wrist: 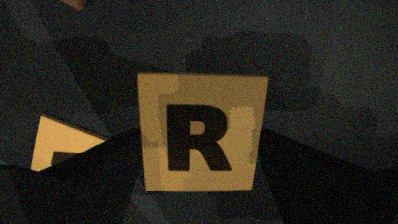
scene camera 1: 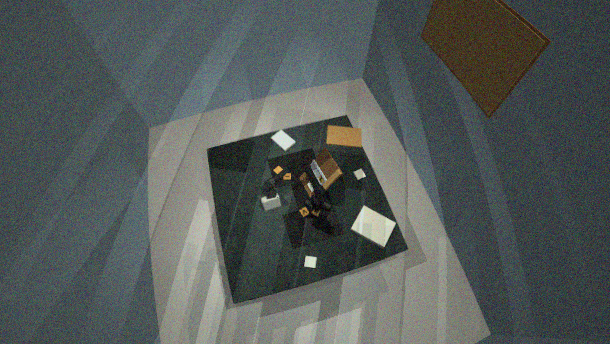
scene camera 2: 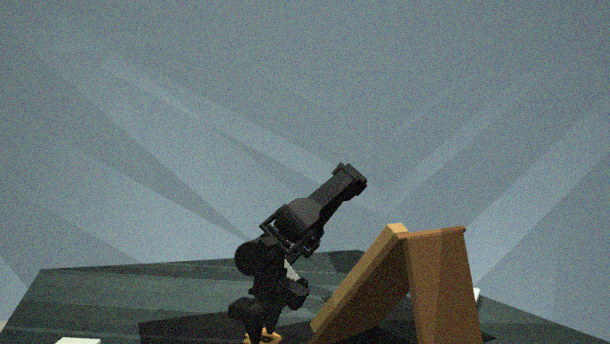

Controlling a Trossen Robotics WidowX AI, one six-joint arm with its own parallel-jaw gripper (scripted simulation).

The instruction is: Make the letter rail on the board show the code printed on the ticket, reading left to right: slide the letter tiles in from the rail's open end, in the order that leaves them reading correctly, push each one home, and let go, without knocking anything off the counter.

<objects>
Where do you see a slanted wooden board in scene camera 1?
At 324, 165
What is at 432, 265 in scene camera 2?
A slanted wooden board.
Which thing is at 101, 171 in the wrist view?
The gripper.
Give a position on a yellow letter tile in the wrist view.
At 56, 141
</objects>
